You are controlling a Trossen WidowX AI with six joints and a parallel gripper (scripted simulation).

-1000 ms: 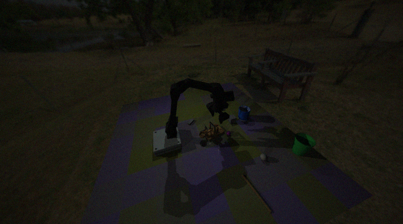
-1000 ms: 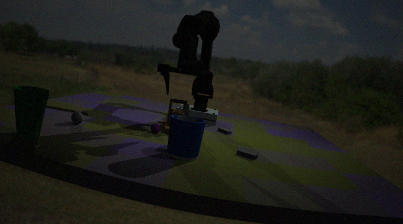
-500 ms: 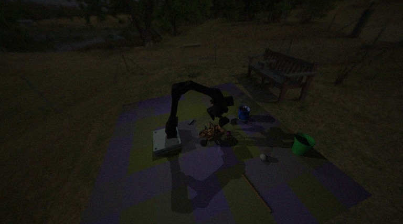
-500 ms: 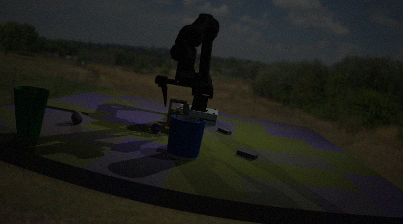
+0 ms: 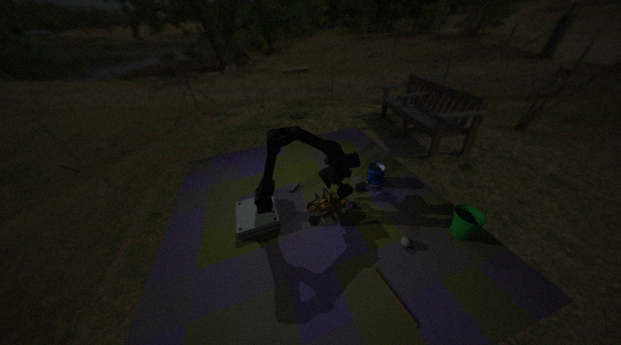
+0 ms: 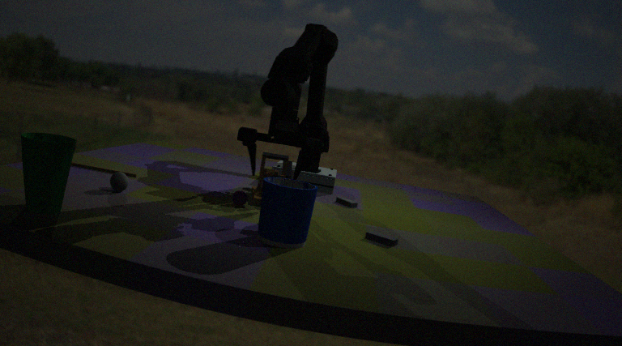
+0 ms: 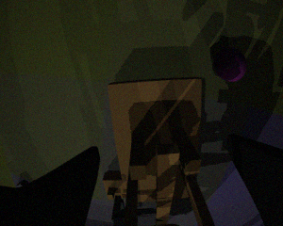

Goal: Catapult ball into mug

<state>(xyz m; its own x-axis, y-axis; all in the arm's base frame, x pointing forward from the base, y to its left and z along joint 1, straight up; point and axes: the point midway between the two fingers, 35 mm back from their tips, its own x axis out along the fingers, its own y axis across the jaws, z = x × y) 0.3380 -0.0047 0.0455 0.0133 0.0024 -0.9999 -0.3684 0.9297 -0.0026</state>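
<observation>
My gripper tip is 7 cm short of the purple ball, 5 cm to the left of it and 4 cm above it. Round my gripper tip: wooden catapult 7 cm behind, 1 cm to the right, 1 cm below; then blue mug 26 cm ahead, 10 cm to the left, 3 cm below; then grey block 15 cm ahead, 8 cm to the left, 3 cm below.
</observation>
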